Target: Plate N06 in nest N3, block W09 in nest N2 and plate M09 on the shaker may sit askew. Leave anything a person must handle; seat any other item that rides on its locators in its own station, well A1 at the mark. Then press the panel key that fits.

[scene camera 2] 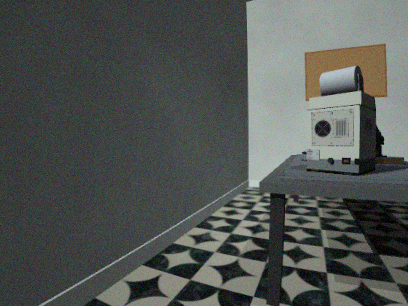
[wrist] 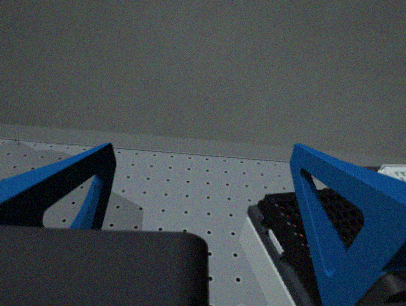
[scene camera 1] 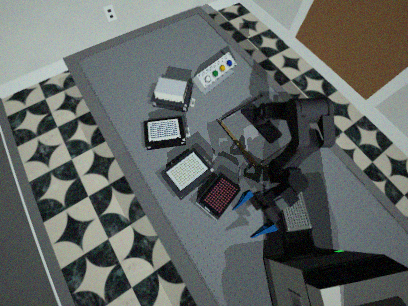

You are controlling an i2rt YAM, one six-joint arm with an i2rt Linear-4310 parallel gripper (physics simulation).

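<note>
My gripper (scene camera 1: 244, 222) (wrist: 203, 153) is open with nothing between its blue fingers, beside a dark plate with red wells (scene camera 1: 220, 194). In the wrist view the dark plate's station (wrist: 274, 206) is partly behind the right finger. A white plate with pale yellow wells (scene camera 1: 187, 171), a white plate with blue wells (scene camera 1: 164, 130) and a tall white block (scene camera 1: 170, 89) sit on dark stations in a row beyond it. A grey plate (scene camera 1: 297, 216) shows beside the arm, partly hidden. The key panel (scene camera 1: 216, 71) has white, green, yellow and blue keys. Labels are unreadable, and small tilts cannot be told.
A large dark-fronted machine (scene camera 1: 320, 272) stands close to the gripper at the bottom right. An open rectangular frame with a tan edge (scene camera 1: 233, 135) lies beside the arm. In the second scene view a white machine (scene camera 2: 334, 112) with a roll (scene camera 2: 339, 81) stands on the table (scene camera 2: 320, 188).
</note>
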